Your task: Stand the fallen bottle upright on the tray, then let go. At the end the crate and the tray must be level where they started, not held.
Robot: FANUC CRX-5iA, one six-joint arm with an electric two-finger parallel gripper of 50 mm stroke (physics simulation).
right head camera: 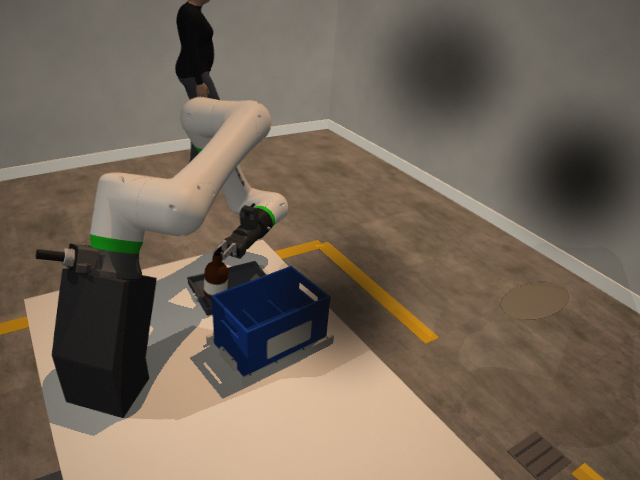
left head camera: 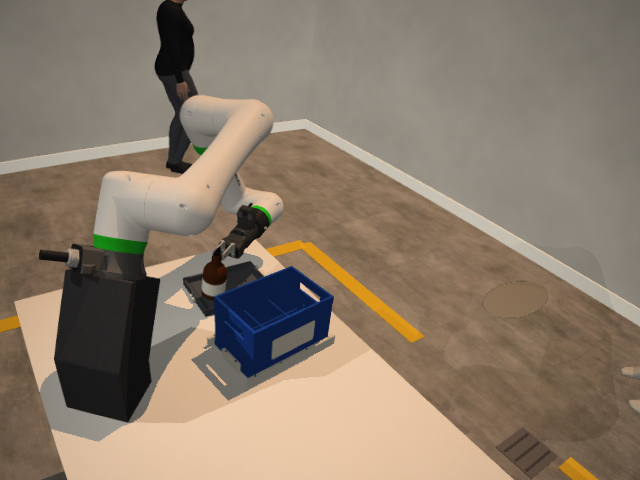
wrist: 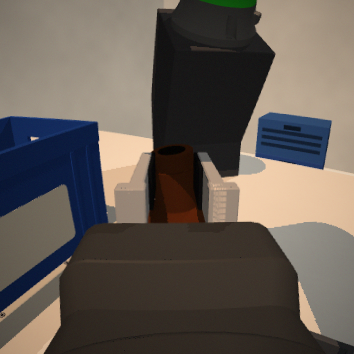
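Where they show: gripper, fingertip midpoint: (right head camera: 218, 255) (left head camera: 217, 256) (wrist: 174, 169); arm's base at its link origin: (right head camera: 111, 273) (left head camera: 115, 274) (wrist: 212, 27).
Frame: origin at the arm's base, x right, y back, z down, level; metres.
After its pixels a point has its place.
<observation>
The brown bottle (left head camera: 214, 271) @[x -0.117, y -0.320, z 0.159 m] (right head camera: 216, 271) @[x -0.115, y -0.323, z 0.160 m] (wrist: 175, 185) @[x -0.146, y -0.349, z 0.131 m] with a white label is upright at the left part of the dark tray (left head camera: 249, 266) @[x -0.269, y -0.526, z 0.293 m] (right head camera: 253, 266) @[x -0.272, y -0.524, z 0.295 m]. Its base is low at the tray; whether it touches the tray floor I cannot tell. My gripper (left head camera: 222, 251) @[x -0.141, y -0.342, z 0.124 m] (right head camera: 223, 252) @[x -0.141, y -0.342, z 0.124 m] (wrist: 174, 169) @[x -0.141, y -0.342, z 0.124 m] is shut on the bottle's neck, reaching in slantwise from the right in the head views. The blue crate (left head camera: 293, 338) @[x 0.199, y -0.405, z 0.214 m] (right head camera: 289, 339) @[x 0.199, y -0.405, z 0.219 m] (wrist: 37, 215) @[x 0.019, y -0.354, z 0.203 m] stands level beside the tray, nearer the head cameras, and hides part of the tray's near side.
The crate sits on a flat grey base with a raised edge (left head camera: 323, 345) @[x 0.197, y -0.516, z 0.289 m]. The robot's black pedestal (left head camera: 103, 346) @[x 0.136, y 0.079, z 0.090 m] (right head camera: 100, 343) @[x 0.141, y 0.073, z 0.089 m] (wrist: 205, 100) @[x -0.004, y -0.030, z 0.128 m] stands left of the tray and crate. A person (left head camera: 175, 46) (right head camera: 194, 46) is behind the arm. A blue box (wrist: 293, 140) shows beyond the table.
</observation>
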